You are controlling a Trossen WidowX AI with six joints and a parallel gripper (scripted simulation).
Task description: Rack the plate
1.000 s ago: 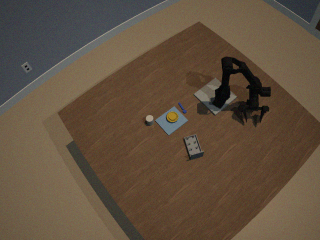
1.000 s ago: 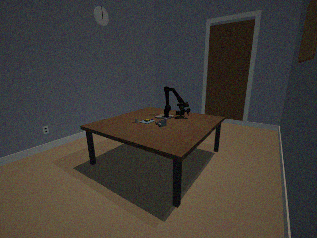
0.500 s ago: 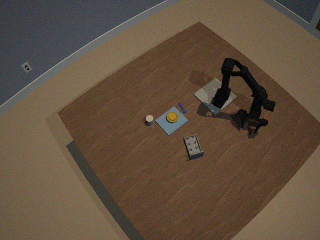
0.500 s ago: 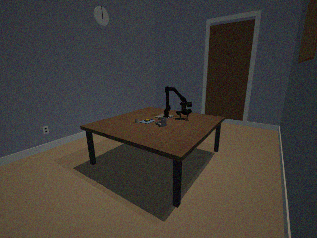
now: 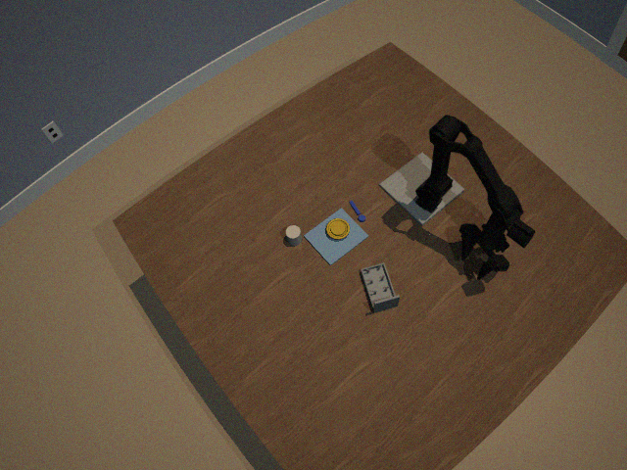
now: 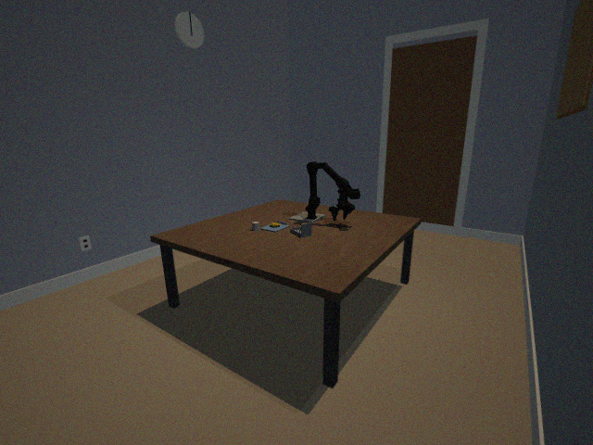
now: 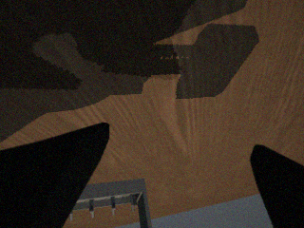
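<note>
My gripper tip is now 40 cm to the left of the yellow plate, 12 cm short of it and 4 cm above it. From my gripper tip the other things lie so: cup: 49 cm to the right, 22 cm ahead, 3 cm below; blue spoon: 39 cm to the right, 5 cm below, 3 cm ahead; grey dish rack: 19 cm to the right, 19 cm ahead, 3 cm below.
</note>
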